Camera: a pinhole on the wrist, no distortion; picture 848 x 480 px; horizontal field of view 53.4 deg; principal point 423.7 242.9 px. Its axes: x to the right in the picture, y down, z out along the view. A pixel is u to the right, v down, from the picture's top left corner.
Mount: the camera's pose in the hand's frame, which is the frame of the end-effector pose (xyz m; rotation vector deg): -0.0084 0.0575 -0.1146 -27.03 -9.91 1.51
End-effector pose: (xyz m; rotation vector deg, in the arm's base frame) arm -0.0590 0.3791 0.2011 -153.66 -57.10 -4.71
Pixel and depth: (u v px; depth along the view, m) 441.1 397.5 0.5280
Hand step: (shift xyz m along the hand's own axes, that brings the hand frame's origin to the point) -0.0870 0.3820 0.3059
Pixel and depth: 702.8 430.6 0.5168
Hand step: 0.0730 0.4036 0.3134
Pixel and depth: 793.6 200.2 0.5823
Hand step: 0.1428 0.3099 0.4499
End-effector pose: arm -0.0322 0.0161 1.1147 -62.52 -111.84 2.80
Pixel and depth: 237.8 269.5 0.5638
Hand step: -0.2275 0.3189 0.3516
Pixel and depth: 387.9 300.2 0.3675
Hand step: -0.0866 0.2441 0.1936
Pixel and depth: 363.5 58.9 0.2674
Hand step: -0.0740 0.1246 0.1432
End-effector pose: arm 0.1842 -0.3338 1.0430 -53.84 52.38 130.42
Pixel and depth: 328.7 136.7 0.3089
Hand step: -0.0963 0.1595 0.1682
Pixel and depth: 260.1 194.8 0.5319
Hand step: -0.2019 0.2630 0.3489
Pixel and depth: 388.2 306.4 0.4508
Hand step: -0.1041 0.2893 0.2620
